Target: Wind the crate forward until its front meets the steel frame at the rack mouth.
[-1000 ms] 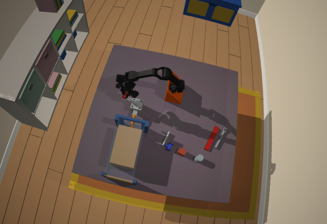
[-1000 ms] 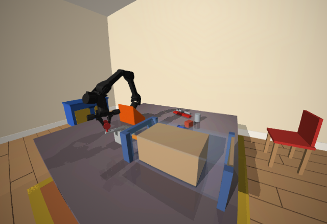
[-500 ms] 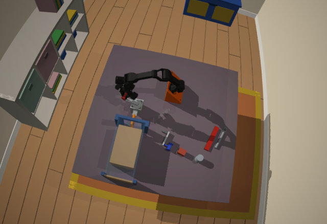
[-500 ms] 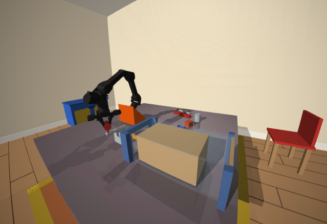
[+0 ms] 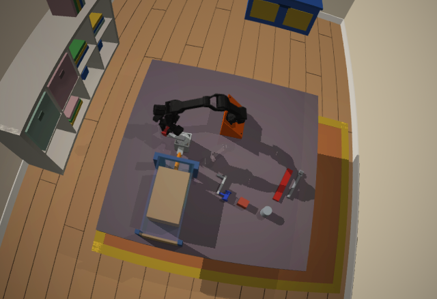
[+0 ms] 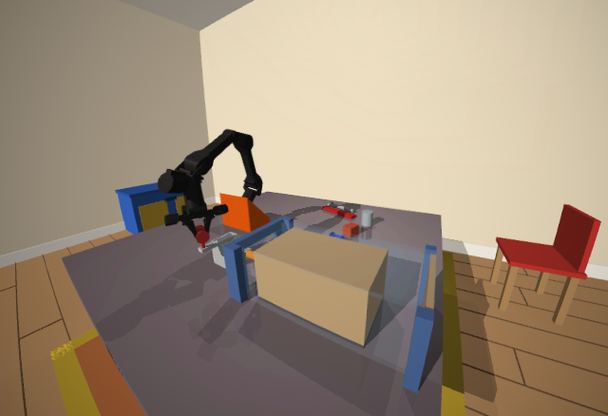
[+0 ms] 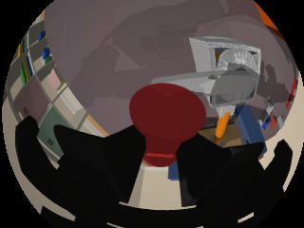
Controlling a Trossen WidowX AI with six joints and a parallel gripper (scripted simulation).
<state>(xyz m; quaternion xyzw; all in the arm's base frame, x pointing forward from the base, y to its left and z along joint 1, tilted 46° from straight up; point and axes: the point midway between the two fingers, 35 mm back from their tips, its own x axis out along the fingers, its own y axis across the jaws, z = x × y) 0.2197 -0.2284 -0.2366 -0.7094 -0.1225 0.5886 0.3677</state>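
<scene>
My gripper tip is 4 cm to the right of the winch handle, 2 cm past it and 2 cm above it. Round my gripper tip: blue frame (13 cm ahead, 12 cm to the left, 2 cm below); then grey winch (10 cm below, 9 cm to the left, 4 cm behind); then red grip (1 cm behind, 1 cm above).
</scene>
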